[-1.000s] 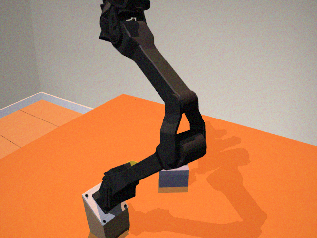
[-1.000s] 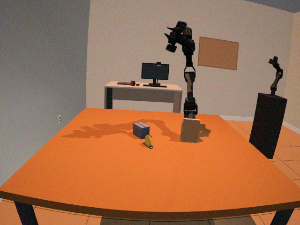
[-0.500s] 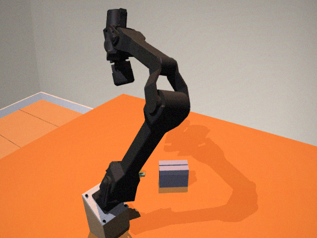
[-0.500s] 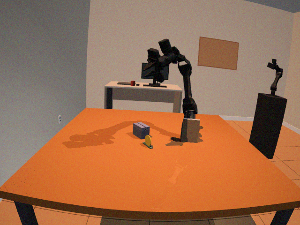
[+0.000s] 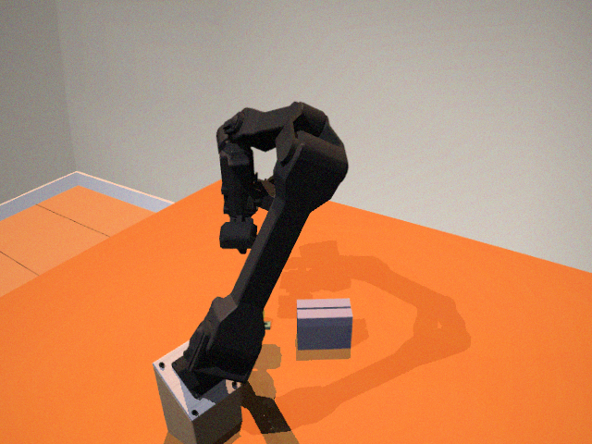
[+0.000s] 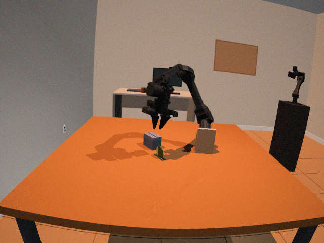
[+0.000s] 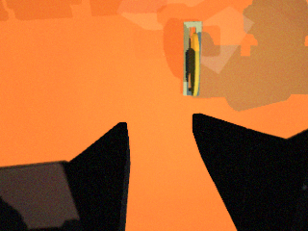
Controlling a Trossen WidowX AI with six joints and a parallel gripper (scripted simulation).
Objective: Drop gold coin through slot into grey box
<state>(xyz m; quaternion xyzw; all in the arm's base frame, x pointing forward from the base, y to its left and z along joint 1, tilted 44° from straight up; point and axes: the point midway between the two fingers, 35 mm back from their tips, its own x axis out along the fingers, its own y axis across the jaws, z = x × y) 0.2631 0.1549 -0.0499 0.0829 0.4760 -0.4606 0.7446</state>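
Right now my gripper tip is 20 mm past the gold coin, 20 mm to the left of it and 130 mm above it.
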